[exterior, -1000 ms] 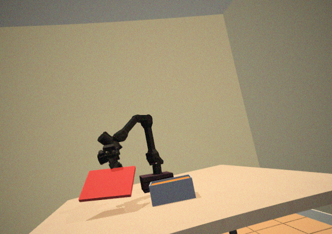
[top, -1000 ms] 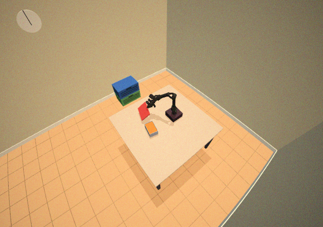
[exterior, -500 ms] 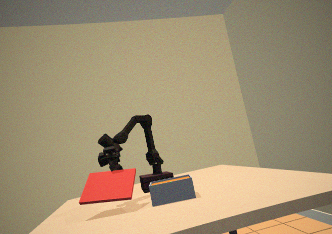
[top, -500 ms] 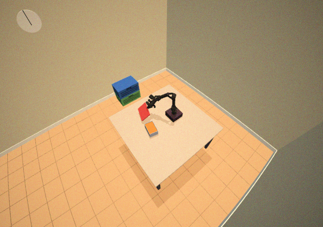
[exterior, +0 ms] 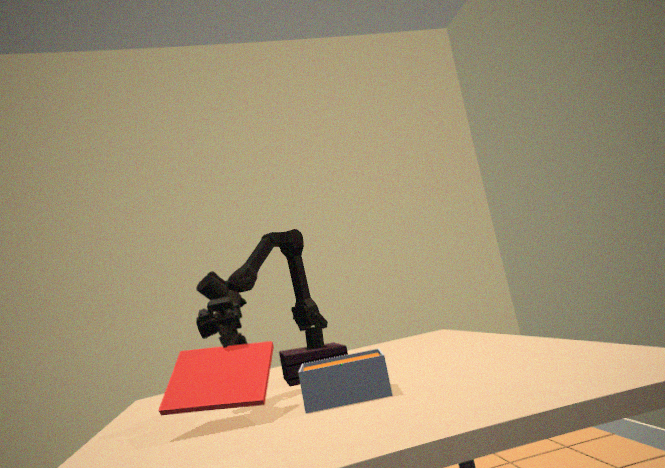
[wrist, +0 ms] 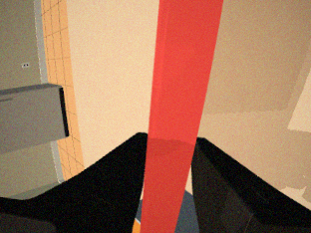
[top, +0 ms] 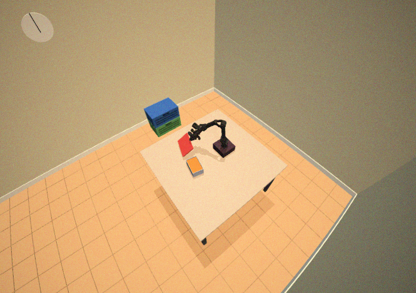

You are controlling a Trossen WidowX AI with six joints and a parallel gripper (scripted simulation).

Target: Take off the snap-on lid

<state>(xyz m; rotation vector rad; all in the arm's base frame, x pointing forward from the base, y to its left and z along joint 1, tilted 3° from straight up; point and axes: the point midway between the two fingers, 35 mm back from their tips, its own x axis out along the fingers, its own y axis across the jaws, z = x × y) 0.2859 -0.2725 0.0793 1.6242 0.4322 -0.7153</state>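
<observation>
Right now my gripper tip is 6 cm short of the red lid, 5 cm above it and 2 cm to the left of it. Round my gripper tip: grey-blue box (26 cm to the left, 12 cm below, 12 cm ahead).
</observation>
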